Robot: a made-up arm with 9 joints.
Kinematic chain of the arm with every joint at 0, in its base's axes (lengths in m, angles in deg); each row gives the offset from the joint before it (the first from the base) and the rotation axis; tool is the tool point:
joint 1: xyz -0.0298 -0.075 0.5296 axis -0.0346 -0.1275 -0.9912
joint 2: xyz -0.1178 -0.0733 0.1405 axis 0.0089 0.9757 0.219
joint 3: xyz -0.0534 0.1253 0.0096 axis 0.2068 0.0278 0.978
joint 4: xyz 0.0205 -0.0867 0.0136 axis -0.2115 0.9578 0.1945
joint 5: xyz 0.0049 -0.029 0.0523 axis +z
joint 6: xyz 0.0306 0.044 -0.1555 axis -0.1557 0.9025 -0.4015
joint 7: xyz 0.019 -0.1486 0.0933 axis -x
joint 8: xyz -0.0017 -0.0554 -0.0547 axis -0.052 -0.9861 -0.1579
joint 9: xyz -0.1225 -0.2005 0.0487 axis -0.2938 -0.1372 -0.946
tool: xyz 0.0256 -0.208 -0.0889
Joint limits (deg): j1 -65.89..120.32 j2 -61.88..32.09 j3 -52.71..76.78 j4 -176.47..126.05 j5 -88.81..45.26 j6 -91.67..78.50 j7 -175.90..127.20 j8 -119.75..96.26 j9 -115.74..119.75
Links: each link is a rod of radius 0.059 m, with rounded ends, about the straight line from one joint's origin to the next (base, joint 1, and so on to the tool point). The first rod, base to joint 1, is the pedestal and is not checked.
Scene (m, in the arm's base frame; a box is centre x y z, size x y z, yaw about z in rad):
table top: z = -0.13
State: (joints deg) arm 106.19 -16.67 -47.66 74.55 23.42 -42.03 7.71 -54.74 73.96
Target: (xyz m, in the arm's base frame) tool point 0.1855 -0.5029 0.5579
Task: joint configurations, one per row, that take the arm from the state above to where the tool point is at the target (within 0.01 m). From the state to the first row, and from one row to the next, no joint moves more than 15 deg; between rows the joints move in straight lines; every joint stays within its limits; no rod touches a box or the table.
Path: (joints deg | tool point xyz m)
1: 96.86 -16.54 -35.14 72.42 27.06 -42.15 7.12 -58.61 71.36 | -0.6231 0.2408 0.5121
2: 87.53 -16.41 -22.62 70.28 30.70 -42.27 6.53 -62.47 68.76 | -0.6492 -0.0486 0.5368
3: 78.20 -16.29 -10.10 68.15 34.34 -42.38 5.94 -66.34 66.16 | -0.5463 -0.3129 0.5599
4: 68.87 -16.16 2.41 66.02 37.98 -42.50 5.35 -70.20 63.56 | -0.3394 -0.4976 0.5738
5: 59.54 -16.03 14.93 63.88 41.62 -42.62 4.77 -74.07 60.96 | -0.0755 -0.5652 0.5737
6: 50.21 -15.90 27.45 61.75 45.26 -42.74 4.18 -77.94 58.36 | 0.1855 -0.5029 0.5579

